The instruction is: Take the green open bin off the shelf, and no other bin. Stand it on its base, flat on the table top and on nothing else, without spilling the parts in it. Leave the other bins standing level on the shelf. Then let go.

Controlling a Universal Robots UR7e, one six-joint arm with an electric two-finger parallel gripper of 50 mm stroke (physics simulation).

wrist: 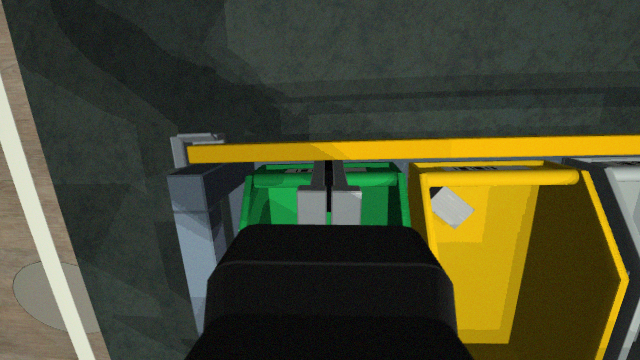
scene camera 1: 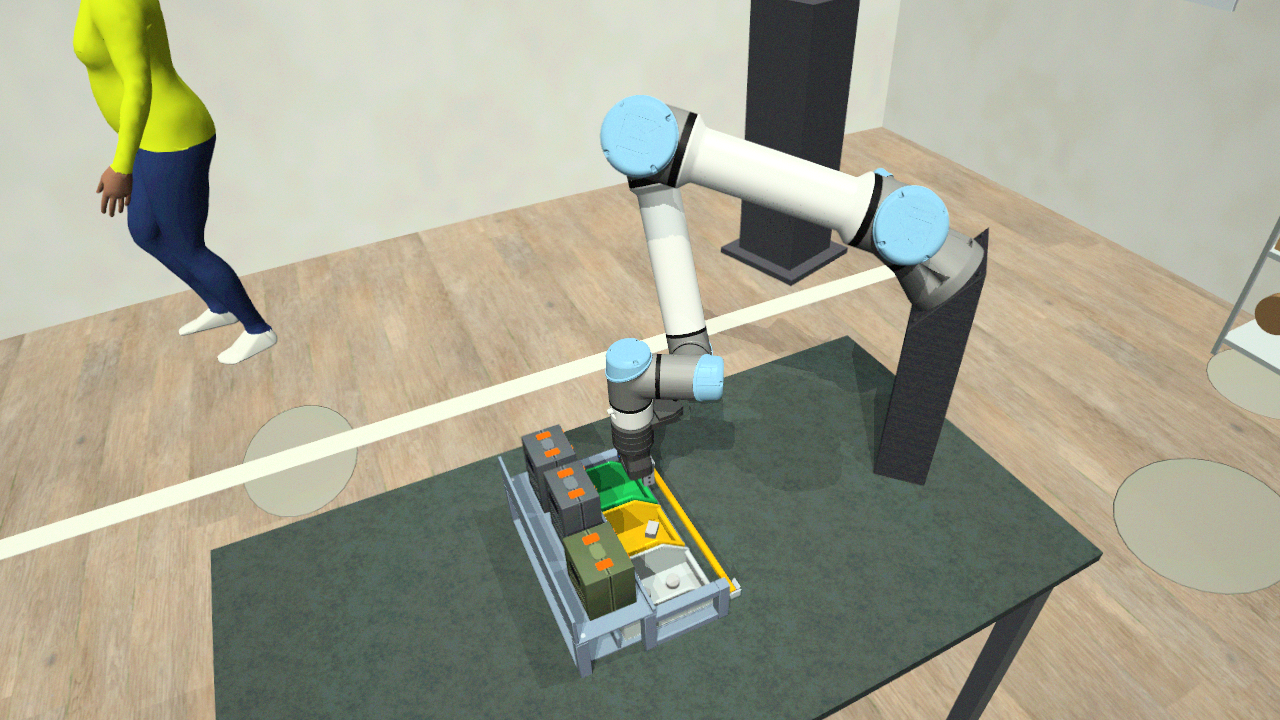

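Seen in the pictures: gripper, fingertip midpoint: [wrist: 328,173] [scene camera 1: 648,482]; arm's base, link origin: [scene camera 1: 949,278].
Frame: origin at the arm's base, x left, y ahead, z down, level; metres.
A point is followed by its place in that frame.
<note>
The green open bin [scene camera 1: 615,483] {z 0.410, x -0.344, y 0.503 m} [wrist: 382,200] {z 0.421, x -0.253, y 0.514 m} stands in the blue-grey shelf [scene camera 1: 612,621] {z 0.327, x -0.066, y 0.741 m} [wrist: 192,260] {z 0.344, x -0.364, y 0.487 m}, at its far end beside the yellow bin. Its front lip shows in the wrist view; the gripper body hides much of its inside, and I cannot see its parts. My gripper [scene camera 1: 648,483] {z 0.381, x -0.281, y 0.471 m} [wrist: 328,173] {z 0.381, x -0.281, y 0.471 m} is shut and empty. Its fingertips are over the green bin's front lip, close to the yellow bar [scene camera 1: 696,530] {z 0.364, x -0.122, y 0.500 m} [wrist: 400,149] {z 0.364, x -0.238, y 0.467 m} along the shelf front. Whether they touch the bar or the lip I cannot tell.
The yellow bin [scene camera 1: 632,526] {z 0.413, x -0.241, y 0.549 m} [wrist: 480,285] {z 0.421, x -0.196, y 0.611 m} holds a light block [scene camera 1: 651,529] {z 0.406, x -0.206, y 0.532 m} [wrist: 452,207] {z 0.405, x -0.208, y 0.528 m}. A light grey bin [scene camera 1: 662,565] {z 0.403, x -0.131, y 0.575 m} [wrist: 621,175] {z 0.388, x -0.110, y 0.530 m} stands beyond it. Two dark cases [scene camera 1: 547,447] {z 0.206, x -0.337, y 0.648 m} [scene camera 1: 572,497] {z 0.196, x -0.210, y 0.691 m} and an olive case [scene camera 1: 599,568] {z 0.230, x -0.097, y 0.732 m} stand behind the bins. The shelf is on the dark table [scene camera 1: 375,608] {z 0.430, x -0.422, y 0.998 m} [wrist: 400,45] {z 0.430, x -0.209, y 0.410 m}.
</note>
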